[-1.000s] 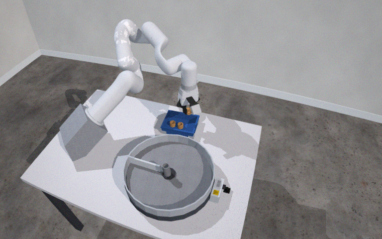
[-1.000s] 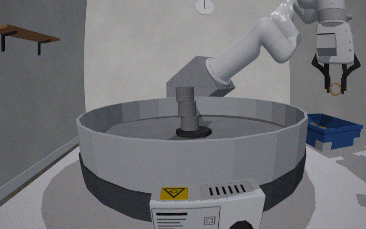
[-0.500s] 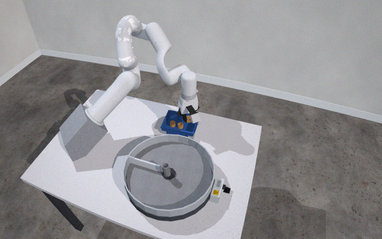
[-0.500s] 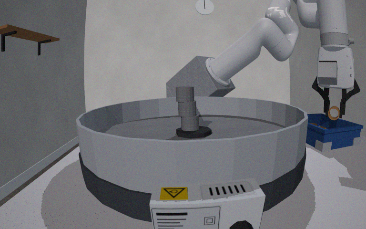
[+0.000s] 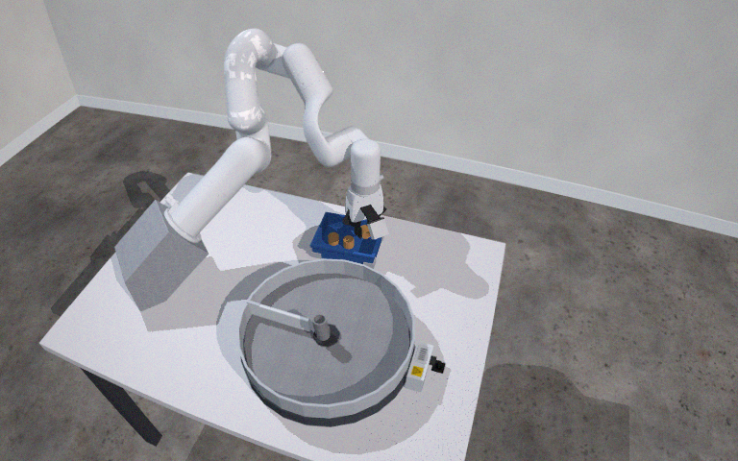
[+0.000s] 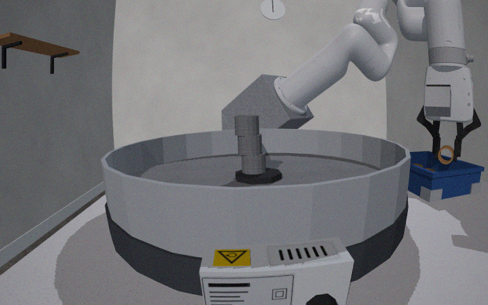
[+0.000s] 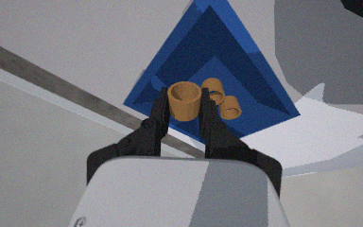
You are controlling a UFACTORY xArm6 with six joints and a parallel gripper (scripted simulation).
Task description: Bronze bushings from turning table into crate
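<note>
Now: hand 4 cm past the blue crate, 2 cm to the left of it and 6 cm above it. From my hand the other things lie so: turning table (11 cm ahead, 34 cm to the right, 3 cm below).
</note>
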